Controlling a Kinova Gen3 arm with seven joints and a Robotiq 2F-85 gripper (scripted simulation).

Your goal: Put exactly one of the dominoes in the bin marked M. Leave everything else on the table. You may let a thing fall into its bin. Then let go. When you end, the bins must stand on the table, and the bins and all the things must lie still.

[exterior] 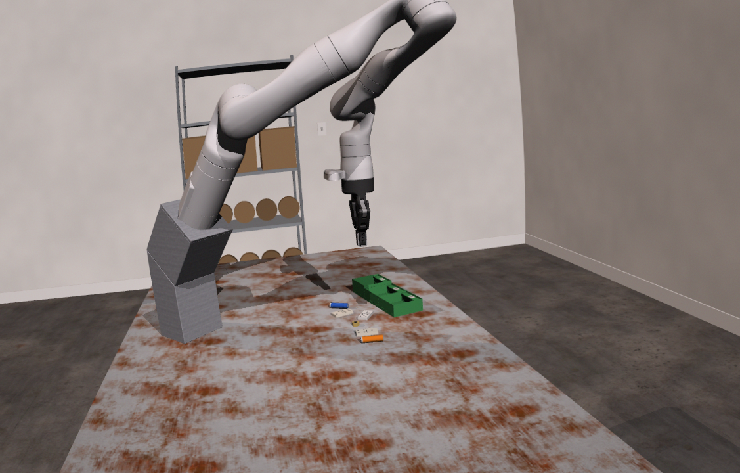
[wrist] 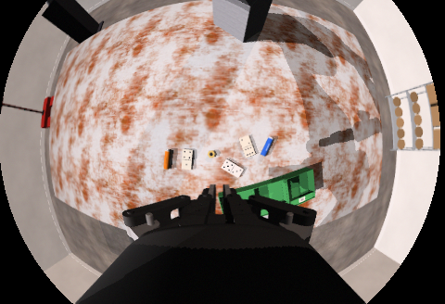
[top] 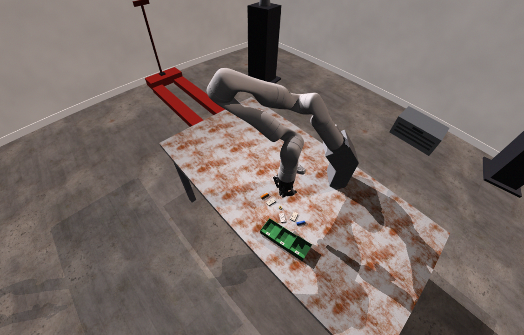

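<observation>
Right now the green bin is 190 mm below my hand, 110 mm to the left of it and 110 mm ahead of it. From my hand the other things lie so: blue cylinder (200 mm below, 130 mm to the left, 20 mm behind); then white domino (200 mm below, 80 mm to the right, 40 mm behind); then yellow nut (200 mm below, 40 mm behind, 10 mm to the right).
</observation>
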